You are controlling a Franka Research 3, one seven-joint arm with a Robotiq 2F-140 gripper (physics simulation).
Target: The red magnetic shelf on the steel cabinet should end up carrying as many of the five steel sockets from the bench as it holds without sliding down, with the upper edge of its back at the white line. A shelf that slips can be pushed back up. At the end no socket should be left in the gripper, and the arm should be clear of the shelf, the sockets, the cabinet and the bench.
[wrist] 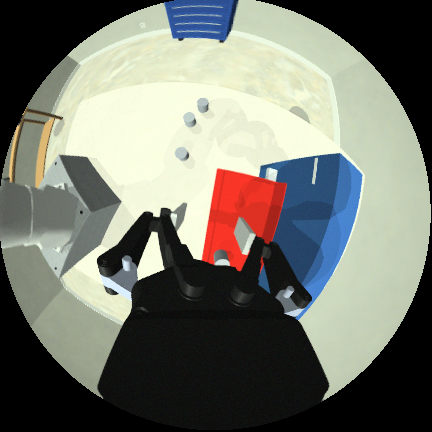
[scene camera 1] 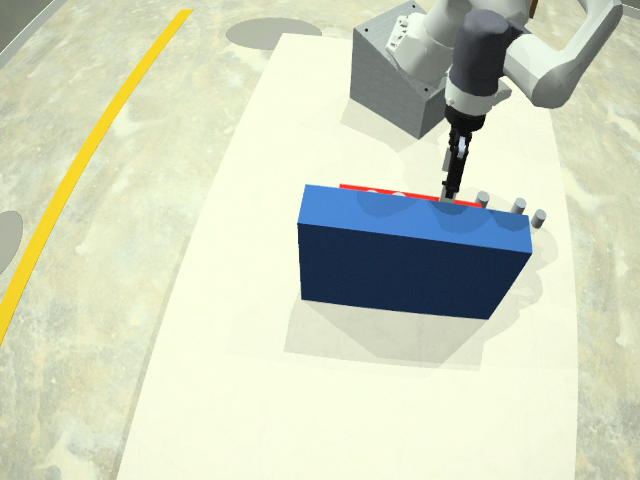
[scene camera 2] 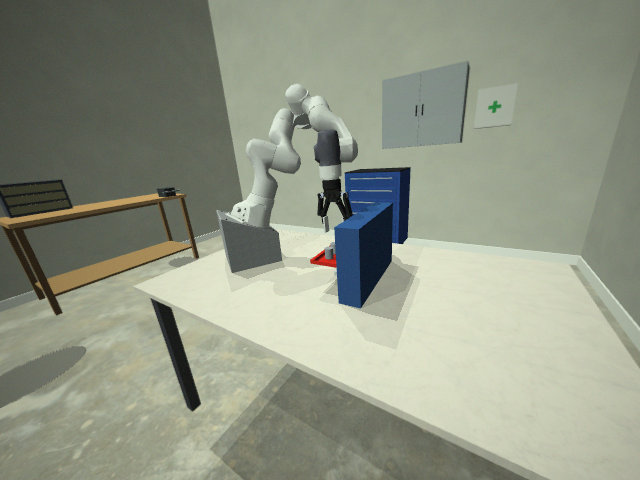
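Note:
The red shelf (scene camera 1: 361, 188) (scene camera 2: 322, 262) (wrist: 227, 200) is on the near-arm face of the blue cabinet (scene camera 1: 392, 273) (scene camera 2: 374, 253) (wrist: 325, 205). A short white line (wrist: 315, 171) lies beyond its back's upper edge, with blue between. Two sockets show on the shelf in scene camera 1, one socket (scene camera 1: 398, 194) right of the other socket (scene camera 1: 371, 191); a socket (scene camera 2: 328, 253) (wrist: 221, 257) also shows in the other views. Three sockets (scene camera 1: 482, 199) (scene camera 1: 518, 206) (scene camera 1: 538, 218) (wrist: 181, 153) (wrist: 189, 119) (wrist: 202, 105) stand on the bench. My gripper (scene camera 1: 448, 195) (scene camera 2: 336, 221) (wrist: 210, 217) is open and empty, above the shelf's front edge.
The arm's grey base block (scene camera 1: 385, 77) (scene camera 2: 253, 248) (wrist: 90, 185) stands across from the shelf. The cabinet's top edge is close beside one finger. A small light block (wrist: 271, 174) shows by the shelf's far end. The bench sockets are beyond that end.

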